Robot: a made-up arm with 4 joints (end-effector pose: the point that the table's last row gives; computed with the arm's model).
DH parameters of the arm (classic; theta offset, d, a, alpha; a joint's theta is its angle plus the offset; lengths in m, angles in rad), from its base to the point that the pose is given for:
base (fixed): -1.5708 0.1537 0 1.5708
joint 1: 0 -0.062 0.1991 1.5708
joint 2: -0.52 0 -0.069 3.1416
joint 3: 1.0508 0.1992 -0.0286 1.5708
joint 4: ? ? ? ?
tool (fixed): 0 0.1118 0 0
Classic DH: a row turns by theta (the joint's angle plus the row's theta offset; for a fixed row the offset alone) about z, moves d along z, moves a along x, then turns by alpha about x.
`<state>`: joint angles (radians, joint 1 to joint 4).
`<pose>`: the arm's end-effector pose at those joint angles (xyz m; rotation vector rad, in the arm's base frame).
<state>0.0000 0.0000 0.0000 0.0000</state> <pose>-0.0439 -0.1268 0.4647 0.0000 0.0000 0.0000</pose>
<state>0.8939 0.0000 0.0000 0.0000</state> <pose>-0.0439 0.1630 0.4474 -0.8939 0.0000 0.0000</pose>
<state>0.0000 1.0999 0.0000 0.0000</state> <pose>0.0784 -0.0719 0.4647 0.0000 0.0000 -1.0999</pose>
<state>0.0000 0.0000 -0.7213 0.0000</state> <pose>-0.0179 -0.0826 0.4647 0.0000 0.0000 -0.7213</pose>
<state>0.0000 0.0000 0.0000 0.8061</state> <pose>-0.1113 -0.1268 0.3993 0.0000 -0.8061 0.0000</pose>
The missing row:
joint 4: 0 -0.0124 -0.043 -1.5708
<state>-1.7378 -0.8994 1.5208 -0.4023</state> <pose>0.0039 -0.2789 -0.1104 0.3685 -1.6825 1.6600</pose>
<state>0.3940 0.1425 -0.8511 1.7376</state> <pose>-0.0249 0.0366 0.2882 -1.1390 -1.7487 -0.4148</pose>
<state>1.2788 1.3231 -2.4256 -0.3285</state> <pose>0.1319 0.2535 0.4182 -0.8684 1.7329 2.0942</pose>
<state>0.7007 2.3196 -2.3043 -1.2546</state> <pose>0.1112 0.0612 0.4617 -1.5286 1.4846 1.0930</pose>
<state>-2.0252 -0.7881 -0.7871 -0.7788</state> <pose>0.0147 -0.2035 -0.1336 1.9057 0.4874 0.7827</pose>
